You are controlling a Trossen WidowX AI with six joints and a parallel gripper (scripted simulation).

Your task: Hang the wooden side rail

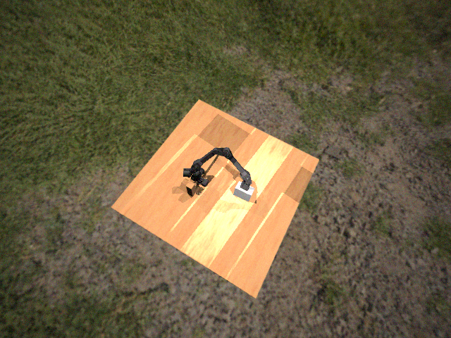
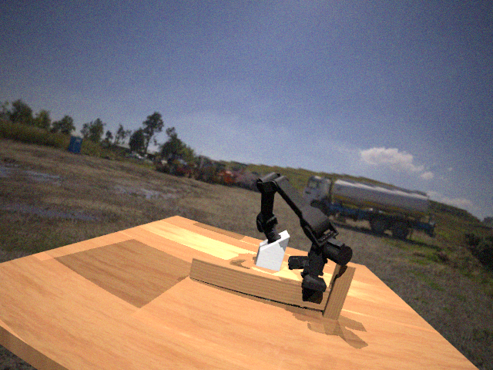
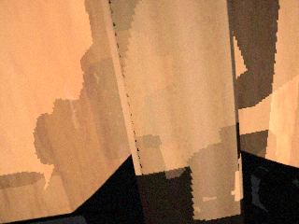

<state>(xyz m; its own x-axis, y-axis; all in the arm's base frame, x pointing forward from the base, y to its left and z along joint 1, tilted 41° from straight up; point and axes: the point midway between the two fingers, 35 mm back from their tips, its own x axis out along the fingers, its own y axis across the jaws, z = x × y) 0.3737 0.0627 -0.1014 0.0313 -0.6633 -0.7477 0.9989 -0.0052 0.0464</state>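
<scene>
Now: gripper tip 9 cm to the right of the headboard post and 5 cm below it.
</scene>
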